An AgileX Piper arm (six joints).
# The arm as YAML. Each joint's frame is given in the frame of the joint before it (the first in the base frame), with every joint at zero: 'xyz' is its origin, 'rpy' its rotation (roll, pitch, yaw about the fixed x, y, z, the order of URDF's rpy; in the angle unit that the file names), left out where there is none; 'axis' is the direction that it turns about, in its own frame. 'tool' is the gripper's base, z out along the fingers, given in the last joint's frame.
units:
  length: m
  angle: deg
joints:
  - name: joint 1
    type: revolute
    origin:
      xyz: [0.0, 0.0, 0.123]
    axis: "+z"
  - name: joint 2
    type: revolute
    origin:
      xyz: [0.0, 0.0, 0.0]
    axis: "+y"
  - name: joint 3
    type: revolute
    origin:
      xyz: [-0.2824, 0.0, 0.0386]
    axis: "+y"
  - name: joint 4
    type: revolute
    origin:
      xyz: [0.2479, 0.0, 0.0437]
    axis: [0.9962, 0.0, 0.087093]
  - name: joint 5
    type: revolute
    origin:
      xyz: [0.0, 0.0, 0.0]
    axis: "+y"
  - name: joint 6
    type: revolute
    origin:
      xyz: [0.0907, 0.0, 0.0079]
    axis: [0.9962, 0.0, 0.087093]
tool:
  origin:
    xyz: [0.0, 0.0, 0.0]
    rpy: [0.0, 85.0, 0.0]
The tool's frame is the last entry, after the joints.
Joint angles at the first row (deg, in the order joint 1, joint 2, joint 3, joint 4, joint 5, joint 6):
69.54, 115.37, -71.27, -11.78, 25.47, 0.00
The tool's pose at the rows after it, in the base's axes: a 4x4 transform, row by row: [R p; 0 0 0 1], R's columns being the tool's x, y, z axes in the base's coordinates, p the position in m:
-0.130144 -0.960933 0.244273 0.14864; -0.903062 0.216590 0.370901 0.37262; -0.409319 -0.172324 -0.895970 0.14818; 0 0 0 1
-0.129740 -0.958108 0.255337 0.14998; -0.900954 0.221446 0.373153 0.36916; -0.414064 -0.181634 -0.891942 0.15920; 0 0 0 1
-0.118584 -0.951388 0.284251 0.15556; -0.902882 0.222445 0.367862 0.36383; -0.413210 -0.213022 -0.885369 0.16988; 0 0 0 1
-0.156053 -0.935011 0.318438 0.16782; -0.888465 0.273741 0.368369 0.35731; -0.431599 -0.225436 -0.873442 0.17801; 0 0 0 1
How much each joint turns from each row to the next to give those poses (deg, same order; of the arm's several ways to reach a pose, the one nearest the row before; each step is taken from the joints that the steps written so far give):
0.00, -1.47, 0.00, -0.79, 1.67, 0.00
-0.25, -1.69, 0.00, -0.40, 1.31, 0.00
-0.72, -1.62, 0.00, -2.22, 1.35, 0.47
-1.78, -1.14, 0.00, -1.99, 0.16, 2.47

